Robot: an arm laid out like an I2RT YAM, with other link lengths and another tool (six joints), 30 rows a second.
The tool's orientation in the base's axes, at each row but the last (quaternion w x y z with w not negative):
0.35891 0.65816 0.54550 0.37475
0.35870 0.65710 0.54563 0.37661
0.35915 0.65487 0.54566 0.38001
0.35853 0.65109 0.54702 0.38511
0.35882 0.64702 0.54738 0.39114
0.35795 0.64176 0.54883 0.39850
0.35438 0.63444 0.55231 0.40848
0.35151 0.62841 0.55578 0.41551
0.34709 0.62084 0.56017 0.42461
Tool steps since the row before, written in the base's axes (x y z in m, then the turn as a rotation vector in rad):
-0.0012 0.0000 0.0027 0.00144 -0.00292 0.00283
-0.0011 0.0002 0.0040 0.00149 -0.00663 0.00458
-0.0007 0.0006 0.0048 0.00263 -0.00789 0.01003
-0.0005 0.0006 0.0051 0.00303 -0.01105 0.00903
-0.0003 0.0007 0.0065 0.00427 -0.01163 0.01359
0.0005 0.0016 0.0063 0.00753 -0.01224 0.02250
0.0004 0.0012 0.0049 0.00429 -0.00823 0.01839
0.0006 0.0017 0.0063 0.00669 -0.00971 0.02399
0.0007 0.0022 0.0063 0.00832 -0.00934 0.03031
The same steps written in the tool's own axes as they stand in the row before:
0.0001 0.0018 -0.0023 -0.00242 0.00357 0.00015
0.0005 0.0030 -0.0028 -0.00589 0.00568 -0.00038
0.0010 0.0039 -0.0028 -0.00643 0.01120 -0.00177
0.0011 0.0042 -0.0028 -0.00962 0.01094 -0.00082
0.0014 0.0056 -0.0031 -0.00956 0.01562 -0.00167
0.0024 0.0056 -0.0023 -0.00884 0.02507 -0.00251
0.0018 0.0044 -0.0017 -0.00558 0.01947 -0.00374
0.0025 0.0057 -0.0020 -0.00622 0.02571 -0.00387
0.0031 0.0057 -0.0018 -0.00496 0.03204 -0.00487

